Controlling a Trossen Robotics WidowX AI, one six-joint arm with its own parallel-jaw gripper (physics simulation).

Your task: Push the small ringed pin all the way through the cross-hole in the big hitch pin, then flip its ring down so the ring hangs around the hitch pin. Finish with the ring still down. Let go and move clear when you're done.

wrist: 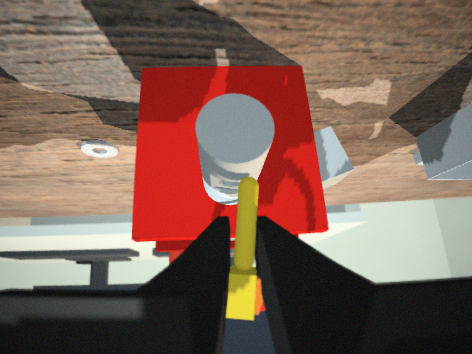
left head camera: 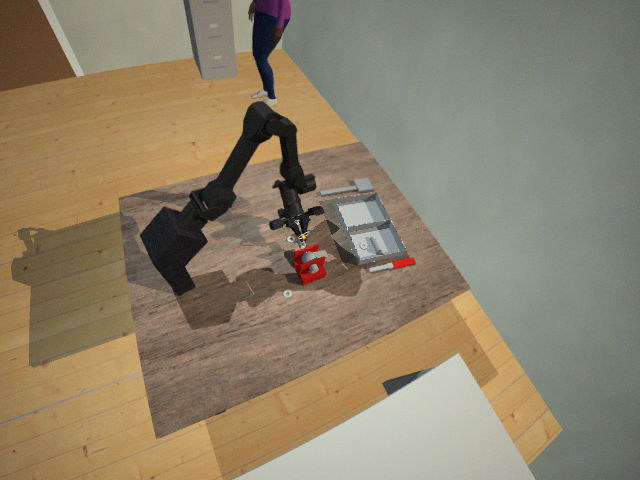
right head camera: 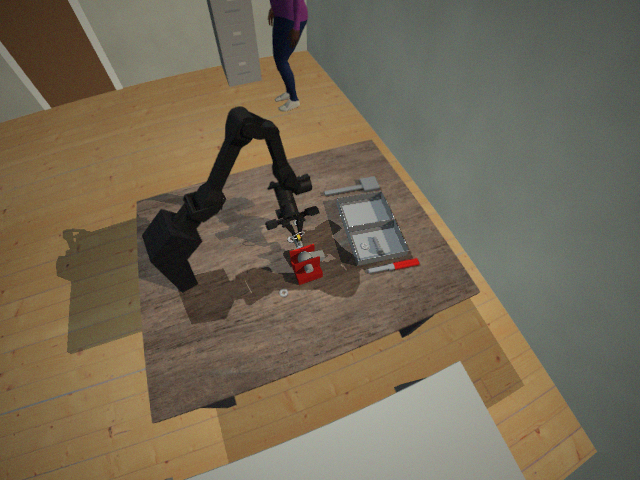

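Where they show: gripper, fingertip midpoint: (wrist: 241, 227) (left head camera: 303, 241) (right head camera: 299, 241); arm's base at its link origin: (left head camera: 186, 224) (right head camera: 182, 225).
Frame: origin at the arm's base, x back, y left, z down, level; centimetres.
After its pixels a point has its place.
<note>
The gripper (left head camera: 302, 240) {x -34.3, y 6.7, z 16.4 cm} (right head camera: 298, 239) {x -34.3, y 6.7, z 16.4 cm} (wrist: 244, 227) {x -34.3, y 6.7, z 16.4 cm} is shut on the small yellow pin (left head camera: 303, 237) {x -34.0, y 6.6, z 13.7 cm} (right head camera: 298, 237) {x -34.0, y 6.6, z 13.6 cm} (wrist: 247, 197) {x -33.9, y 8.1, z 17.2 cm}. The pin's rounded shaft points out past the fingertips, with its block-shaped head between the fingers. Its thin pale ring shows faintly around the fingertips in the head views. The big grey hitch pin (left head camera: 313, 268) {x -37.8, y -2.8, z 17.9 cm} (right head camera: 309, 268) {x -38.4, y -2.9, z 17.8 cm} (wrist: 235, 127) {x -33.0, y 9.1, z 19.1 cm} lies through the red bracket (left head camera: 313, 277) {x -38.3, y -4.1, z 22.4 cm} (right head camera: 310, 276) {x -38.8, y -3.7, z 22.3 cm} (wrist: 162, 175) {x -32.3, y 3.0, z 19.5 cm}. In the wrist view the shaft's tip overlaps the hitch pin's lower edge; contact is unclear. The cross-hole is not visible.
A grey two-part tray (left head camera: 383, 257) {x -65.7, y 6.1, z 23.9 cm} (right head camera: 385, 257) {x -66.1, y 6.2, z 23.6 cm} holds a washer and a short cylinder, right of the bracket. A grey hammer (left head camera: 363, 186) {x -61.8, y 42.8, z 24.2 cm} (right head camera: 369, 183) {x -61.9, y 43.9, z 24.3 cm} and a red-handled tool (left head camera: 403, 264) {x -74.1, y 3.9, z 24.9 cm} (right head camera: 406, 264) {x -74.3, y 4.3, z 24.7 cm} flank it. A loose washer (left head camera: 287, 293) {x -29.7, y -9.8, z 25.5 cm} (right head camera: 283, 292) {x -29.2, y -8.7, z 25.6 cm} (wrist: 99, 149) {x -29.7, y -8.3, z 25.5 cm} lies near the bracket.
</note>
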